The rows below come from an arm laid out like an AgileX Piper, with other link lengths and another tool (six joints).
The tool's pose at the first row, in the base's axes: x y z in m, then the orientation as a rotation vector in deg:
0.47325 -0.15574 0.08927 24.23 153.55 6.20
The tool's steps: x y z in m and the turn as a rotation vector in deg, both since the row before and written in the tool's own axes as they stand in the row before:
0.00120 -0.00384 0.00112 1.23 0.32 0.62
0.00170 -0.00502 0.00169 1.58 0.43 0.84
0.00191 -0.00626 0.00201 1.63 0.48 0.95
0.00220 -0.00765 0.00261 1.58 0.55 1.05
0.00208 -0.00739 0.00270 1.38 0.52 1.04
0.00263 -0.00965 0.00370 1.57 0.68 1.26
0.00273 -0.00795 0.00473 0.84 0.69 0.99
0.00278 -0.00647 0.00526 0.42 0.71 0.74
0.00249 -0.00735 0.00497 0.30 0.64 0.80
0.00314 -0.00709 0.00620 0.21 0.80 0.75
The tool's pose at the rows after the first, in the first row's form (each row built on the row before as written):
0.47162 -0.15901 0.08724 25.46 153.94 4.81
0.46936 -0.16323 0.08441 27.11 154.42 3.03
0.46651 -0.16855 0.08118 28.93 154.90 1.22
0.46297 -0.17508 0.07730 30.89 155.38 -0.49
0.45942 -0.18137 0.07355 32.78 155.78 -1.95
0.45464 -0.18957 0.06868 35.06 156.25 -3.58
0.45049 -0.19621 0.06305 36.78 156.70 -4.29
0.44689 -0.20149 0.05702 38.05 157.18 -4.48
0.44290 -0.20757 0.05136 39.36 157.55 -4.51
0.43868 -0.21320 0.04435 40.62 158.07 -4.38

